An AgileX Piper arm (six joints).
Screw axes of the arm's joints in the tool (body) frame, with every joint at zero. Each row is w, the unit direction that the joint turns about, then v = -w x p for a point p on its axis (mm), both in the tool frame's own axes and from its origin. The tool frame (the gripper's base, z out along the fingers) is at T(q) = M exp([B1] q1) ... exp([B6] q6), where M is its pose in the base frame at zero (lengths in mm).
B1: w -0.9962 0 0.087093 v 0.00 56.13 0.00
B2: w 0 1 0 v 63.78 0.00 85.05
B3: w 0 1 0 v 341.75 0.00 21.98
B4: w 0 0 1 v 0.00 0.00 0.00
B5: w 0 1 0 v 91.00 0.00 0.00
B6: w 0 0 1 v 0.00 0.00 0.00
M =
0.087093 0 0.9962 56.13
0 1 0 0.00
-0.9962 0 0.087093 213.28
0 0 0 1
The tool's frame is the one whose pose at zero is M.
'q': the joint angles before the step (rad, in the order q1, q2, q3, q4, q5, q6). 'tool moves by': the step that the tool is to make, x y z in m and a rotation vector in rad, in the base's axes. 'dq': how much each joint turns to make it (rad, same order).
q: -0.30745 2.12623 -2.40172 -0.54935 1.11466 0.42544
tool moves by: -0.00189 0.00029 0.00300 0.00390 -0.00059 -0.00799
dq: 0.00000 0.00048 -0.01505 0.00092 0.01759 -0.00041
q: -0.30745 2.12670 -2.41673 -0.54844 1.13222 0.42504
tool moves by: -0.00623 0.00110 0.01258 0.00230 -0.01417 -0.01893
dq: 0.00001 0.00319 -0.06025 0.00113 0.04817 -0.00657
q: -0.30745 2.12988 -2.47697 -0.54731 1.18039 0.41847
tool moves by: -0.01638 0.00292 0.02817 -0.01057 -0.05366 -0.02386
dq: -0.00258 -0.01862 -0.08397 -0.00190 0.05250 -0.00706
